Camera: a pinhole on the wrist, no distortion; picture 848 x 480 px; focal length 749.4 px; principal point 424.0 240.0 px. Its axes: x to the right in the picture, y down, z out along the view. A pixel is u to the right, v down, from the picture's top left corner.
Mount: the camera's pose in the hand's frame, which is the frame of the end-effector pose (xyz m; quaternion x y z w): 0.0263 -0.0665 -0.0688 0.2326 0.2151 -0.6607 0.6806
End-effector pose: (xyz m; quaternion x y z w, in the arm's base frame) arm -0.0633 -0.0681 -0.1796 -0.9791 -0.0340 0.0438 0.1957
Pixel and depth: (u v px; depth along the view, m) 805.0 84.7 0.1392
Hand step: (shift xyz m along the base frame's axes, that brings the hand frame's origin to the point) -0.0122 0.1903 0.0811
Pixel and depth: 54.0 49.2 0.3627
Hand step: -0.1163 0.2491 -0.2385
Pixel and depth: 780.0 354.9 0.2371
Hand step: 0.0426 0.3007 0.0607
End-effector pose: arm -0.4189 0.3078 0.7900 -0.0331 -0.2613 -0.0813 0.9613
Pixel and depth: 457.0 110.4 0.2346
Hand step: -0.1075 -0.1989 0.0916
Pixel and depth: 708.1 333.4 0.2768
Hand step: -0.0485 -0.3099 0.1154
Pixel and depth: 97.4 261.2 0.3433
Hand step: -0.1515 -0.1229 0.2710
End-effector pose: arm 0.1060 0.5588 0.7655 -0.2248 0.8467 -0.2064 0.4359
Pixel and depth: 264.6 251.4 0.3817
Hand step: 0.2710 -0.2449 -0.0419
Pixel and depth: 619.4 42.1 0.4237
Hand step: 0.2943 -0.3163 0.1742
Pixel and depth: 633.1 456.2 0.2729
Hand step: 0.0926 -0.3102 0.0344
